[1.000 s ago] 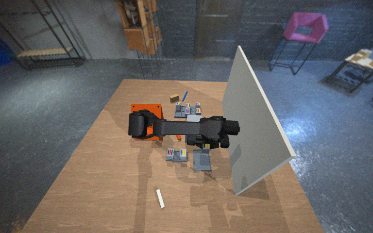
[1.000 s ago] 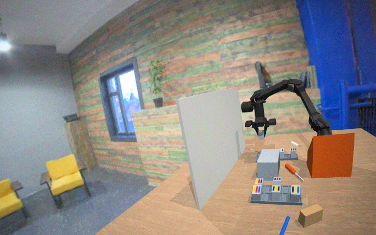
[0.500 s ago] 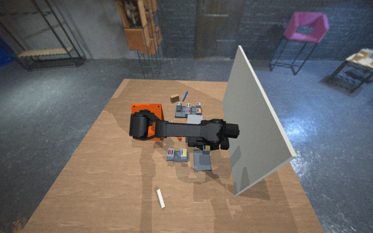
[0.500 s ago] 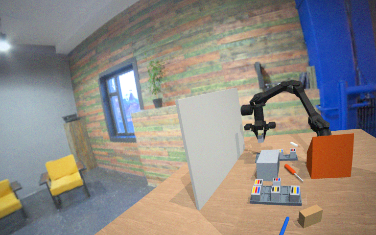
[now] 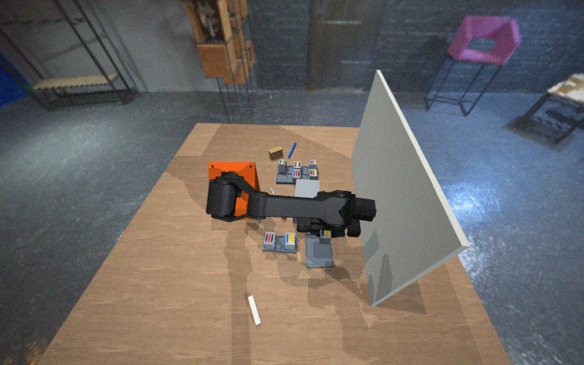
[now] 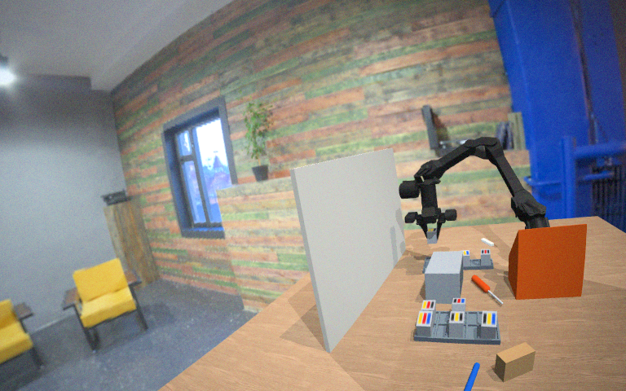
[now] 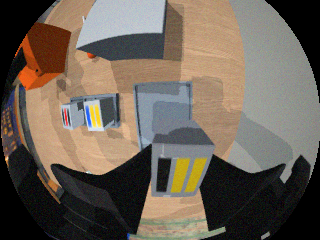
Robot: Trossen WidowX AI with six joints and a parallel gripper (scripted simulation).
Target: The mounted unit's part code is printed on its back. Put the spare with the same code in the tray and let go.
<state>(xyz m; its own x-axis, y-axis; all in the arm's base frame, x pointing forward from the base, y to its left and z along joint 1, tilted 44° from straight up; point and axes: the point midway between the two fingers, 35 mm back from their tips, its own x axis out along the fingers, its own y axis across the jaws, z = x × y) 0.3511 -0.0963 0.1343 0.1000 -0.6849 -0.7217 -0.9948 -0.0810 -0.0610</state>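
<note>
The grey tray lies 10 mm behind my gripper tip and 100 mm below it. Round my gripper tip: grey panel (160 mm ahead, 180 mm to the left, 120 mm above); grey spare (20 mm above); grey mounted unit (70 mm behind, 190 mm to the left, 60 mm below).
</note>
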